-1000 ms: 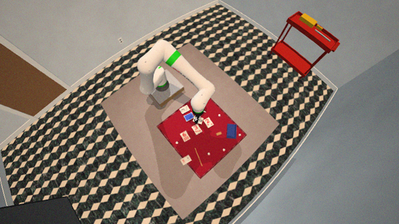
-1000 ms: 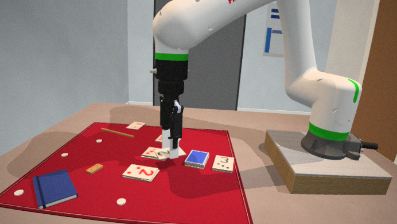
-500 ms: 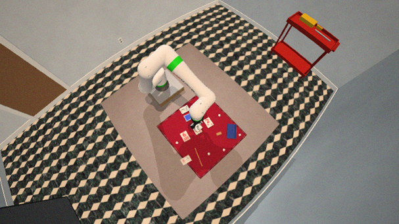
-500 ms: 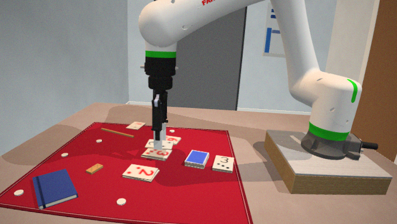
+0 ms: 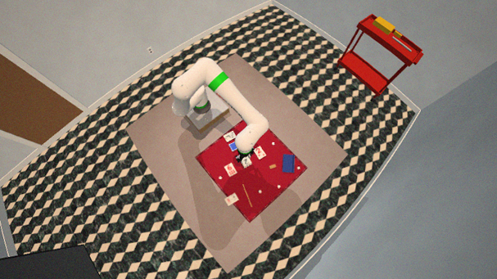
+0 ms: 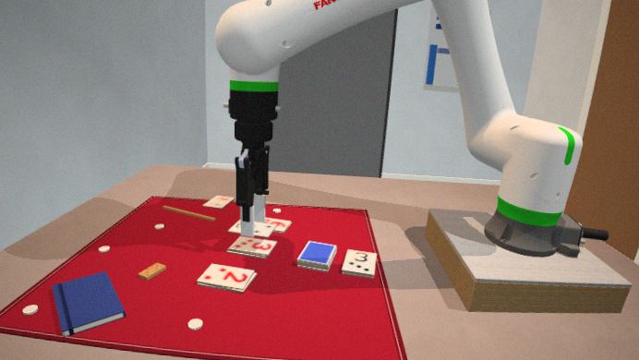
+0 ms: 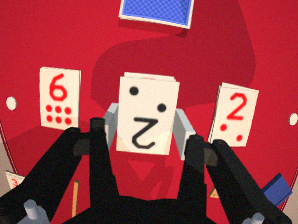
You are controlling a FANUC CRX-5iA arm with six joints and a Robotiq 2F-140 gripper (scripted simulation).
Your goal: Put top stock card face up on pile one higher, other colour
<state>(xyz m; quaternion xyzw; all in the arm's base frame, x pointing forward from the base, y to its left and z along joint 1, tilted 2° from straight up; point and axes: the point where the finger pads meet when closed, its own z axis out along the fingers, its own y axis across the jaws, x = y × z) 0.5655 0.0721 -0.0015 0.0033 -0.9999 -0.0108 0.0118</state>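
Now: hand 90 mm above the red card cloth, 40 mm short of it and 30 mm to the right of it. Round my hand: blue notebook 270 mm to the left, 190 mm ahead, 70 mm below; red 2 card 130 mm to the left, 70 mm below; wooden stick 230 mm ahead, 120 mm to the right, 70 mm below.
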